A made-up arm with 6 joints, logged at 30 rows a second.
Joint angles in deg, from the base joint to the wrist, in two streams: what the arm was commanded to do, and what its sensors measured. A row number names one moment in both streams.
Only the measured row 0 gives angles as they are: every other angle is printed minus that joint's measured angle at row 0.
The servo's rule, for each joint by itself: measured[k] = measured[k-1] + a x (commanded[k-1-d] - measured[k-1]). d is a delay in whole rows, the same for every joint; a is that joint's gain. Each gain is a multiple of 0.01, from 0.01 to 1. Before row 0 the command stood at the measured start. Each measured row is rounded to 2 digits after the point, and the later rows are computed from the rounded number. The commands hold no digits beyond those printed.
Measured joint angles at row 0:
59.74 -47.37 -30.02 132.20 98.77 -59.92
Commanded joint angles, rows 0 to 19:
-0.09 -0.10 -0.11 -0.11 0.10 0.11
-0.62 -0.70 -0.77 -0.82 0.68 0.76
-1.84 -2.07 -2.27 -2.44 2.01 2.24
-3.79 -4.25 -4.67 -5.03 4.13 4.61
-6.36 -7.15 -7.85 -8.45 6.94 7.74
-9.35 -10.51 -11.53 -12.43 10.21 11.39
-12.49 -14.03 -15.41 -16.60 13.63 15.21
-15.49 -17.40 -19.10 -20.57 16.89 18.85
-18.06 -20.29 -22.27 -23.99 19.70 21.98
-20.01 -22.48 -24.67 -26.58 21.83 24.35
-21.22 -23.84 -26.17 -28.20 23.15 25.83
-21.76 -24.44 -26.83 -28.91 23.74 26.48
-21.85 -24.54 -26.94 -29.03 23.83 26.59
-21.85 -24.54 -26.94 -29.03 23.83 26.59
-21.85 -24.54 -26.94 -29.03 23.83 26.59
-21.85 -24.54 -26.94 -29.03 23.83 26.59
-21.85 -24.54 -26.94 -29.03 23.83 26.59
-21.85 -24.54 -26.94 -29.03 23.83 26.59
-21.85 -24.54 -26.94 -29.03 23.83 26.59
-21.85 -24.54 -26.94 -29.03 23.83 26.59
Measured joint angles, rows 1 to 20:
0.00 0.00 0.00 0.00 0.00 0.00
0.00 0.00 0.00 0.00 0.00 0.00
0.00 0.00 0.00 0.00 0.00 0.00
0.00 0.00 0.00 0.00 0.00 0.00
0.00 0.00 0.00 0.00 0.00 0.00
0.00 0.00 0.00 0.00 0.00 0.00
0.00 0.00 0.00 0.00 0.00 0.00
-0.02 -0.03 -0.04 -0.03 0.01 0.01
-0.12 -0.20 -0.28 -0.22 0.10 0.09
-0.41 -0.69 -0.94 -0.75 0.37 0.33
-0.98 -1.62 -2.17 -1.78 0.90 0.80
-1.89 -3.06 -4.04 -3.38 1.75 1.56
-3.16 -5.00 -6.51 -5.55 2.93 2.64
-4.75 -7.35 -9.45 -8.20 4.43 4.02
-6.58 -9.96 -12.63 -11.17 6.17 5.65
-8.53 -12.65 -15.81 -14.25 8.06 7.45
-10.48 -15.21 -18.73 -17.21 9.99 9.31
-12.31 -17.45 -21.19 -19.85 11.83 11.13
-13.92 -19.27 -23.05 -22.02 13.50 12.82
-15.27 -20.64 -24.33 -23.70 14.95 14.33
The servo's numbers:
d 7
a 0.17 0.26 0.33 0.24 0.14 0.11

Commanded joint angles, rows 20 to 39:
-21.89 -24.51 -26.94 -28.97 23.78 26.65
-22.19 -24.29 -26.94 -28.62 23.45 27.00
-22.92 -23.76 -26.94 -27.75 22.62 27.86
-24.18 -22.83 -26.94 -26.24 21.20 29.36
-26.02 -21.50 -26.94 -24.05 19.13 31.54
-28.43 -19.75 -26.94 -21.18 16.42 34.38
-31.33 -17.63 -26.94 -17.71 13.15 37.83
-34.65 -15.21 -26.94 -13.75 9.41 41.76
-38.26 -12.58 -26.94 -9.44 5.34 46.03
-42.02 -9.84 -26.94 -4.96 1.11 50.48
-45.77 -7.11 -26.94 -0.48 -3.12 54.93
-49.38 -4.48 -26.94 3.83 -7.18 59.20
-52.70 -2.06 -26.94 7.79 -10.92 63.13
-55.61 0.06 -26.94 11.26 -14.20 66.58
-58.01 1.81 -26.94 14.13 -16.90 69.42
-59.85 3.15 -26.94 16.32 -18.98 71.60
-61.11 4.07 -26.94 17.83 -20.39 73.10
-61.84 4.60 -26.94 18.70 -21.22 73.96
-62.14 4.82 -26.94 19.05 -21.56 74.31
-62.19 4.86 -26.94 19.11 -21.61 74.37
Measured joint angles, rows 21 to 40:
-16.39 -21.65 -25.19 -24.98 16.19 15.68
-17.32 -22.40 -25.77 -25.95 17.26 16.88
-18.09 -22.96 -26.16 -26.69 18.18 17.95
-18.73 -23.37 -26.42 -27.25 18.97 18.90
-19.26 -23.67 -26.59 -27.68 19.65 19.75
-19.70 -23.90 -26.71 -28.00 20.24 20.50
-20.07 -24.07 -26.79 -28.25 20.74 21.17
-20.38 -24.18 -26.84 -28.42 21.17 21.77
-20.69 -24.21 -26.87 -28.47 21.49 22.35
-21.07 -24.09 -26.89 -28.30 21.65 22.96
-21.60 -23.76 -26.91 -27.81 21.59 23.66
-22.35 -23.17 -26.92 -26.91 21.25 24.53
-23.38 -22.28 -26.93 -25.53 20.57 25.61
-24.73 -21.07 -26.93 -23.65 19.53 26.95
-26.42 -19.55 -26.93 -21.27 18.11 28.58
-28.43 -17.74 -26.93 -18.43 16.32 30.50
-30.74 -15.69 -26.93 -15.20 14.19 32.70
-33.30 -13.46 -26.93 -11.67 11.77 35.15
-36.03 -11.13 -26.93 -7.95 9.12 37.80
-38.86 -8.77 -26.93 -4.17 6.31 40.59

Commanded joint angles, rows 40 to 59:
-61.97 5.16 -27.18 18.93 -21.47 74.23
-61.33 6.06 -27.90 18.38 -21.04 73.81
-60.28 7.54 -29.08 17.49 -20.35 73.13
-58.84 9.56 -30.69 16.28 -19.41 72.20
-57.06 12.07 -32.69 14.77 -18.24 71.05
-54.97 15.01 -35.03 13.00 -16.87 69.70
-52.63 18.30 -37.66 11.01 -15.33 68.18
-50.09 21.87 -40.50 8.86 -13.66 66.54
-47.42 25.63 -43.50 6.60 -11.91 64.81
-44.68 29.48 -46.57 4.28 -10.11 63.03
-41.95 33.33 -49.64 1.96 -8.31 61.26
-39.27 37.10 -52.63 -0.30 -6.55 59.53
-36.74 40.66 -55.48 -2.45 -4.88 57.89
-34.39 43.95 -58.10 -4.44 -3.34 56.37
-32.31 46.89 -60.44 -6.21 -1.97 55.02
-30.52 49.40 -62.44 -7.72 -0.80 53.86
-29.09 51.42 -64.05 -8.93 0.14 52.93
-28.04 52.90 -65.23 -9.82 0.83 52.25
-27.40 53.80 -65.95 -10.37 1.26 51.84
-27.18 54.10 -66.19 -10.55 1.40 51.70
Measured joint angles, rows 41 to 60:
-41.71 -6.47 -26.93 -0.47 3.44 43.45
-44.48 -4.32 -26.93 3.03 0.59 46.31
-47.09 -2.38 -26.93 6.22 -2.15 49.09
-49.47 -0.70 -26.93 9.01 -4.70 51.73
-51.57 0.68 -26.93 11.34 -7.01 54.18
-53.37 1.76 -26.93 13.19 -9.05 56.39
-54.87 2.57 -26.93 14.61 -10.81 58.37
-56.08 3.24 -27.01 15.65 -12.30 60.11
-56.97 3.97 -27.30 16.31 -13.52 61.62
-57.53 4.90 -27.89 16.59 -14.48 62.89
-57.75 6.11 -28.81 16.52 -15.17 63.91
-57.63 7.66 -30.09 16.10 -15.60 64.70
-57.18 9.57 -31.72 15.36 -15.78 65.25
-56.41 11.84 -33.68 14.32 -15.72 65.57
-55.34 14.45 -35.93 13.01 -15.43 65.68
-53.99 17.36 -38.43 11.47 -14.94 65.58
-52.41 20.51 -41.12 9.74 -14.26 65.30
-50.63 23.84 -43.93 7.87 -13.43 64.86
-48.70 27.29 -46.80 5.91 -12.47 64.27
-46.67 30.77 -49.66 3.90 -11.41 63.57

